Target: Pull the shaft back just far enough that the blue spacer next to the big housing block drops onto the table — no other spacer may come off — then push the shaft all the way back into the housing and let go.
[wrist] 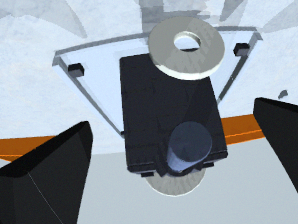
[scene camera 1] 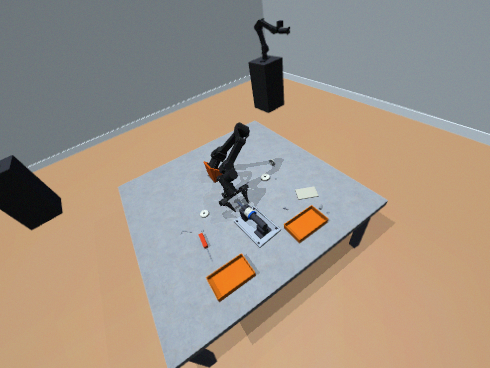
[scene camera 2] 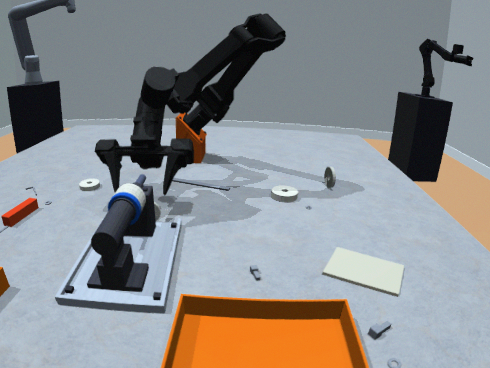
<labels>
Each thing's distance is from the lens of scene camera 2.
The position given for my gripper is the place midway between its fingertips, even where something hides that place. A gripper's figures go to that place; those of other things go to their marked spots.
my gripper [scene camera 2: 139, 193]: 59 cm
cream card [scene camera 2: 376, 274]: 52 cm
</labels>
